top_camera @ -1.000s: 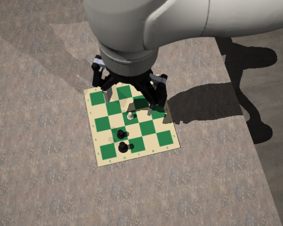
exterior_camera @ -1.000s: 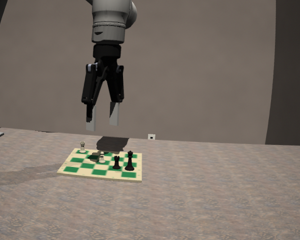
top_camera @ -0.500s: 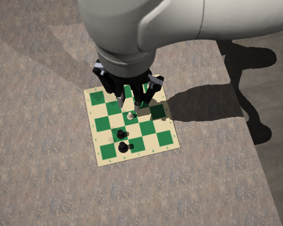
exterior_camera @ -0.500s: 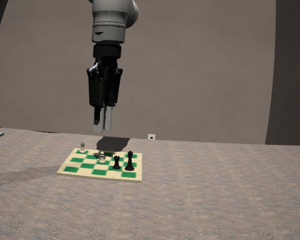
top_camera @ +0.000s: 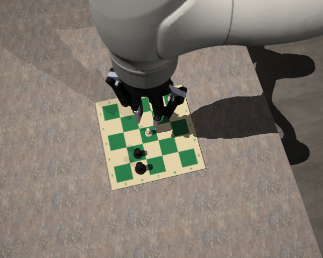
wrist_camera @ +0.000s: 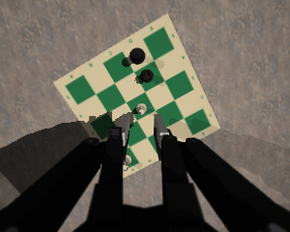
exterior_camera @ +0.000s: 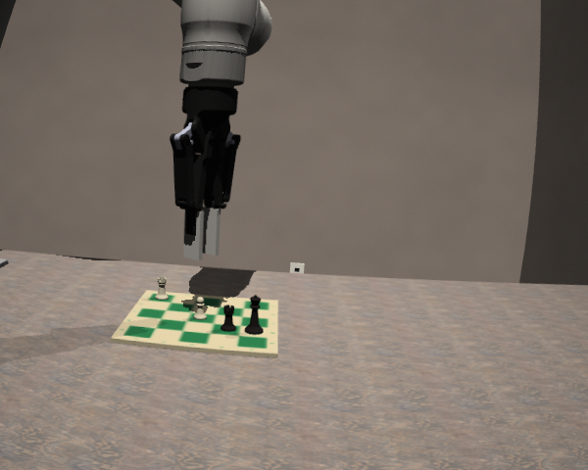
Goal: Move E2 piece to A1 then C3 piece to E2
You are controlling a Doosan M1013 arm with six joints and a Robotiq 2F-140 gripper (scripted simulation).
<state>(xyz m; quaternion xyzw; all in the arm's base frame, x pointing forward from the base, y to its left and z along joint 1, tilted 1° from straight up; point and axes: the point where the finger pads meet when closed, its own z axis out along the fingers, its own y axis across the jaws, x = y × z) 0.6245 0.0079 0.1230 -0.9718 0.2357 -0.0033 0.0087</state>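
My hand is 11 cm above the white pawn. From my hand the other things lie so: black queen (10 cm below, 8 cm ahead, 3 cm to the right); white piece (11 cm below, 8 cm behind, 7 cm to the left); chessboard (13 cm below).
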